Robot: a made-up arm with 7 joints.
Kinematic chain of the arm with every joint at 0, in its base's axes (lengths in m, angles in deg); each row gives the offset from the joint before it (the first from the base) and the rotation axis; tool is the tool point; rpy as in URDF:
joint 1: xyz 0 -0.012 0.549 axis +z
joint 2: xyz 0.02 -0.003 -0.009 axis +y
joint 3: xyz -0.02 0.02 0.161 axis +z
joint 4: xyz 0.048 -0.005 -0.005 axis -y
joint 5: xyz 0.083 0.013 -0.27 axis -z
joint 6: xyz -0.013 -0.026 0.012 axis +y
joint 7: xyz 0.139 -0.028 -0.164 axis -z
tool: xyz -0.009 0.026 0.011 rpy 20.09 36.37 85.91
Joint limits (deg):
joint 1: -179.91..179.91
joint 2: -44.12..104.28
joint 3: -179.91..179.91
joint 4: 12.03..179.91
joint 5: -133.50..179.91
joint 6: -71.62..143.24
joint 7: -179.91..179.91
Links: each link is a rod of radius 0.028 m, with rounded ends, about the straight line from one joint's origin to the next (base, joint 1, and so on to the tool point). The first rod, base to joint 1, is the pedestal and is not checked.
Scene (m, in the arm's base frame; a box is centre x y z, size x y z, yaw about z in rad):
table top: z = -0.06
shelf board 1: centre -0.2 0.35 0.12 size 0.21 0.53 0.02 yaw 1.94
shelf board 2: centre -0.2 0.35 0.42 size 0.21 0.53 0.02 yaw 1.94
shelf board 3: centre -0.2 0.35 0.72 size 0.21 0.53 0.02 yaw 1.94
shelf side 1: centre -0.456 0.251 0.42 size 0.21 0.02 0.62 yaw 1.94
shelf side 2: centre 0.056 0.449 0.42 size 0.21 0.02 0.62 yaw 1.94
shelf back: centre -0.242 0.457 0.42 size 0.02 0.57 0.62 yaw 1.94
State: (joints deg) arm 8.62 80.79 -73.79 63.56 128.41 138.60 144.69
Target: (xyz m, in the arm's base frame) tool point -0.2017 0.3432 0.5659
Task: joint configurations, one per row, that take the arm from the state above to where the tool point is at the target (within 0.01 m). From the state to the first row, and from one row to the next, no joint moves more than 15 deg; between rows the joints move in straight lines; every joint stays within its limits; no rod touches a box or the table.
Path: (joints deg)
1: -3.07 82.71 -87.32 55.98 124.85 134.05 143.23
2: -14.76 84.63 -100.85 48.41 121.28 129.50 141.77
3: -26.46 86.55 -114.38 40.83 117.72 124.94 140.32
4: -38.15 88.47 -127.91 33.26 114.16 120.39 138.86
5: -49.84 90.39 -141.43 25.68 110.59 115.84 137.40
6: -61.53 92.30 -154.96 18.11 107.03 111.29 135.94
7: -73.99 90.25 -147.48 18.85 114.05 105.36 136.03
8: -86.45 88.20 -140.00 19.59 121.08 99.44 136.13
9: -98.91 86.14 -132.52 20.34 128.10 93.52 136.22
10: -111.37 84.09 -125.04 21.08 135.13 87.59 136.31
11: -123.83 82.04 -117.56 21.82 142.15 81.67 136.40

